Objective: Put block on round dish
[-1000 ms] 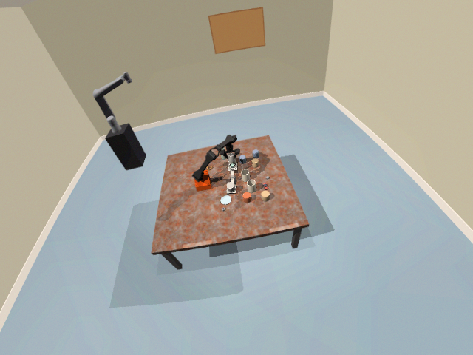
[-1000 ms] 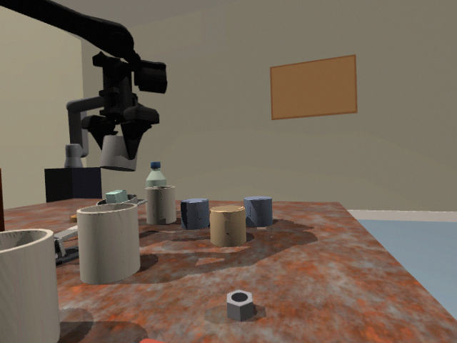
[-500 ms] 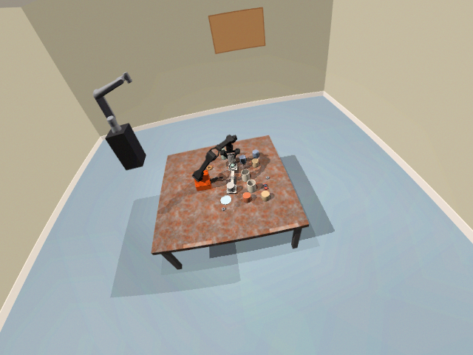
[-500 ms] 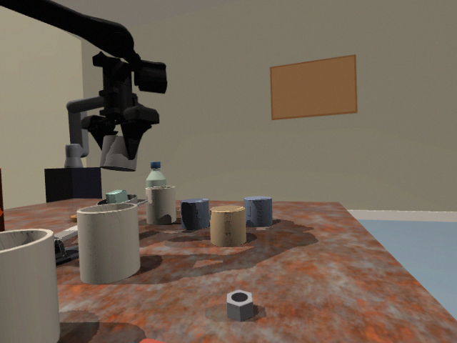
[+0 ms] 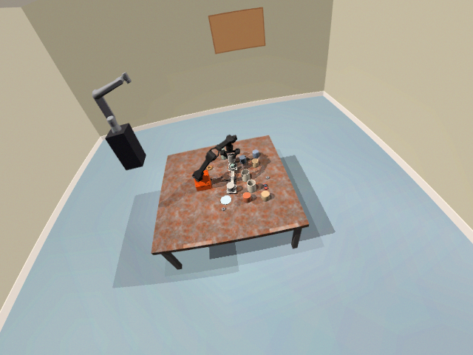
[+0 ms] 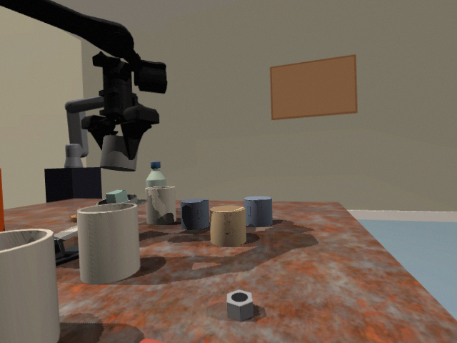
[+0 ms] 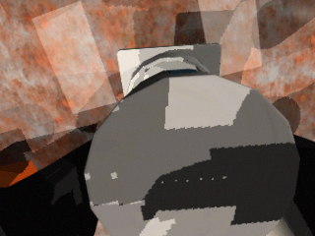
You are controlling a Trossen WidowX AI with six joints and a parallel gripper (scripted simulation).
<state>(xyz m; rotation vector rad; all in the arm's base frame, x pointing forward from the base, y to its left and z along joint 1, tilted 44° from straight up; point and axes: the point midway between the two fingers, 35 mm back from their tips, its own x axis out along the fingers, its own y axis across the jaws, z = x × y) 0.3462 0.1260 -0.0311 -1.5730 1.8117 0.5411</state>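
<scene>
The pale blue round dish is 360 mm to the right of my gripper tip, 170 mm below it and 130 mm behind it. Also, from my gripper tip: bottle (250 mm to the left, 70 mm behind, 60 mm below).
</scene>
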